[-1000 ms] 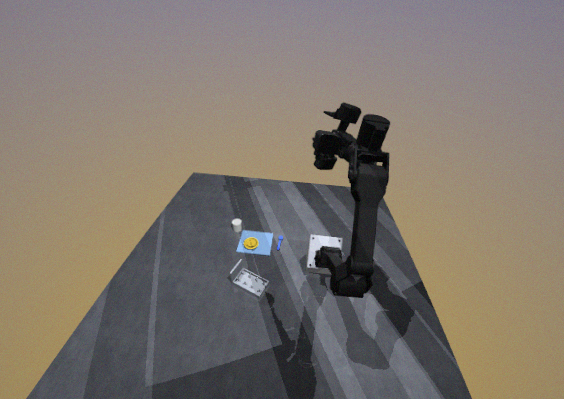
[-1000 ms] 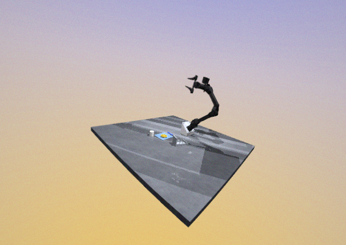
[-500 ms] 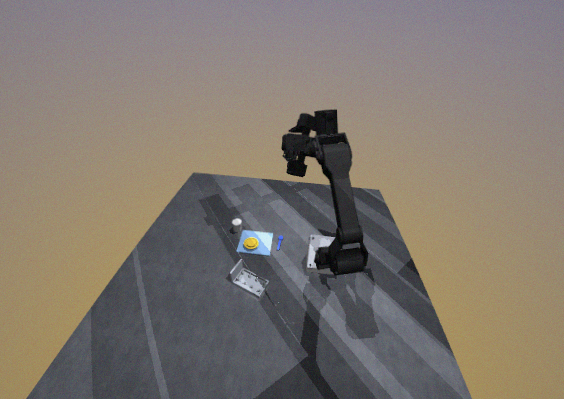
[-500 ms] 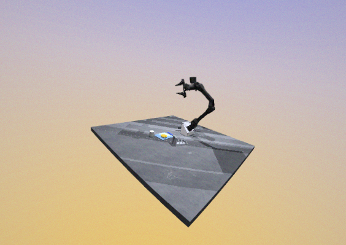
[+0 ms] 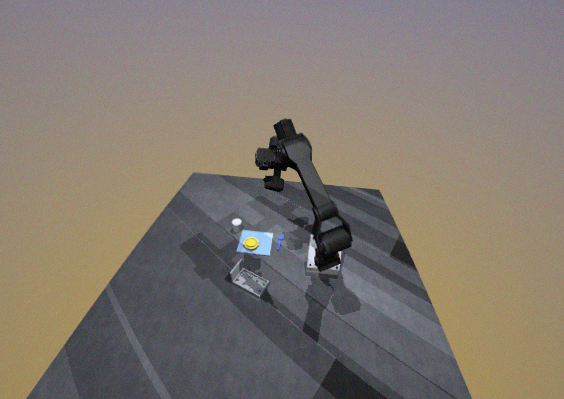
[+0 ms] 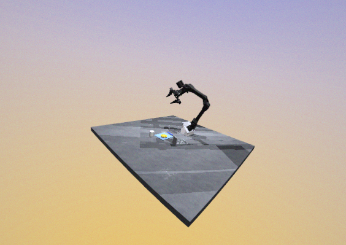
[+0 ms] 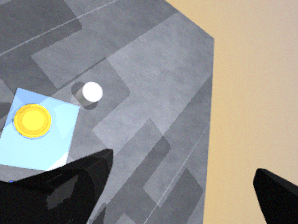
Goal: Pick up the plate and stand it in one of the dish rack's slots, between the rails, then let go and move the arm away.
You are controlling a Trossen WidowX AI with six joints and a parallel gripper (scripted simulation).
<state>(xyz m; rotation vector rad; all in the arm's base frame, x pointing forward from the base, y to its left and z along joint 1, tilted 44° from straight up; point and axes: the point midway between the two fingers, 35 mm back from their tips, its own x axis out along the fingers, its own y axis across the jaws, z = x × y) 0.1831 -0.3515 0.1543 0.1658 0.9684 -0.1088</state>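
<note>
Right now my gripper tip is 36 cm above the yellow plate, 6 cm short of it and 5 cm to the right of it. From my gripper tip the other things lie so: light blue mat 37 cm below, 4 cm ahead, 3 cm to the left; white cup 35 cm below, 14 cm ahead, 5 cm to the right; blue utensil 37 cm below, 7 cm behind, 3 cm to the left.
</note>
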